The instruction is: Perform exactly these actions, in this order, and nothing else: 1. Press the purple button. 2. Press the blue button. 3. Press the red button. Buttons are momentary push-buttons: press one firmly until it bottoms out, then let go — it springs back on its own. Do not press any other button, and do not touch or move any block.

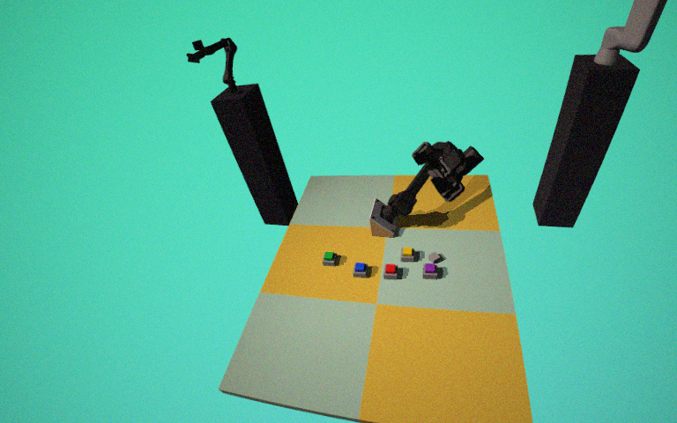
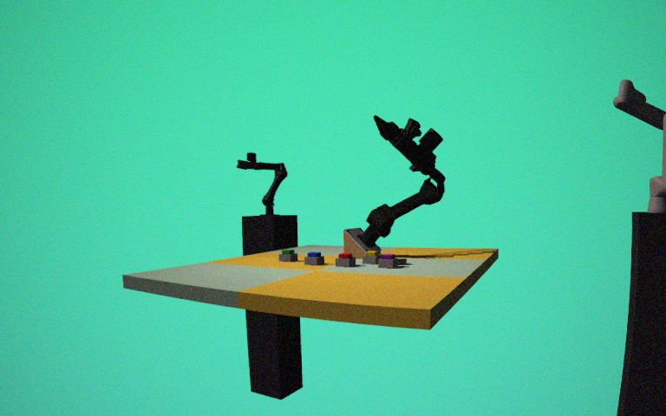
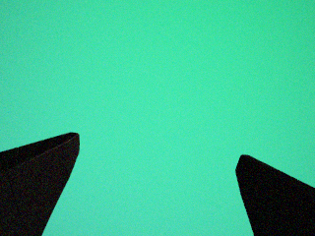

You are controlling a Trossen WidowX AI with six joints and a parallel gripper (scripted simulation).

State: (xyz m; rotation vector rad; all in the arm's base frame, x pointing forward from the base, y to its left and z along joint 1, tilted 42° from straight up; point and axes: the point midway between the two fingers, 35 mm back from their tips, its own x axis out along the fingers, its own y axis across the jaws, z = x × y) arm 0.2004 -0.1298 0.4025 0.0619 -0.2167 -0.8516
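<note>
Now: the purple button 43 cm below my gripper tip, 3 cm to the left of it and 1 cm ahead of it. From my gripper tip the other things lie so: small grey block (45 cm below, 6 cm behind, 4 cm to the left); then yellow button (43 cm below, 6 cm to the right, 6 cm behind); then red button (43 cm below, 11 cm to the right, 3 cm ahead).
</note>
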